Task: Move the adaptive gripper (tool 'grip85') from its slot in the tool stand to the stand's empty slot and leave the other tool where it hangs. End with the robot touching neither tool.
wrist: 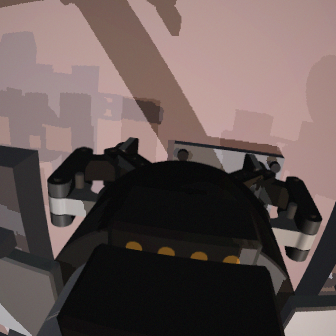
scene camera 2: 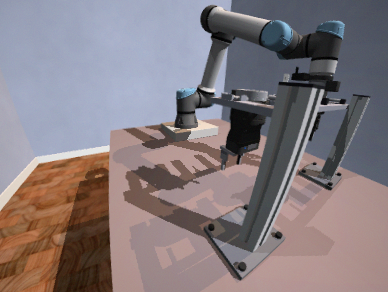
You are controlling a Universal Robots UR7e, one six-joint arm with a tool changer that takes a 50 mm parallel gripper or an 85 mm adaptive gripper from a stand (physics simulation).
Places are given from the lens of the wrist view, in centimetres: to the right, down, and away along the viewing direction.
adaptive gripper [wrist: 183,208]: 0, 1, 5
